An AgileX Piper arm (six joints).
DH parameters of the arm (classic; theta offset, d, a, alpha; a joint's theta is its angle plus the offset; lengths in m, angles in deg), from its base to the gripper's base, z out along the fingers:
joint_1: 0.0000 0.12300 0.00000 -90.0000
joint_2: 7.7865 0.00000 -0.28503 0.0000
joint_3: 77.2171 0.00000 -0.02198 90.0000
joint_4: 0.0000 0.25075 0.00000 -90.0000
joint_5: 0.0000 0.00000 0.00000 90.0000
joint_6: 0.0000 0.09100 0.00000 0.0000
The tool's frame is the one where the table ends.
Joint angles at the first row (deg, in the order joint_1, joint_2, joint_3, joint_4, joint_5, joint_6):
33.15 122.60 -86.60 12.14 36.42 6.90
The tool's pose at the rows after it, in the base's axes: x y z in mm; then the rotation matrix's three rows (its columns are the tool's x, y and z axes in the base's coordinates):
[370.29 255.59 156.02], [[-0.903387 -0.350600 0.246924], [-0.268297 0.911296 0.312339], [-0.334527 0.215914 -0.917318]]
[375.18 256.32 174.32], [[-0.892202 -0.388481 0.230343], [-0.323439 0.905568 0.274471], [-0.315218 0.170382 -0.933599]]
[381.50 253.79 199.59], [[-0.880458 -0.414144 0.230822], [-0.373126 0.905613 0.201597], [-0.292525 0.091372 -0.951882]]
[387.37 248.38 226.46], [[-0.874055 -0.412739 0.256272], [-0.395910 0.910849 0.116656], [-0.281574 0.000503 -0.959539]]
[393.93 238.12 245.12], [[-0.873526 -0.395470 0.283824], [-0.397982 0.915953 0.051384], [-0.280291 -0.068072 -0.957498]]
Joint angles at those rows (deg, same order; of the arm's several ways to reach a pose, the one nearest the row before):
33.15 122.60 -89.04 11.44 39.63 6.90
33.15 122.60 -93.87 8.25 46.39 6.90
33.15 122.60 -100.24 2.98 54.98 8.03
33.15 122.55 -106.51 -2.74 62.80 9.68
32.38 122.50 -110.63 -6.74 67.68 10.19

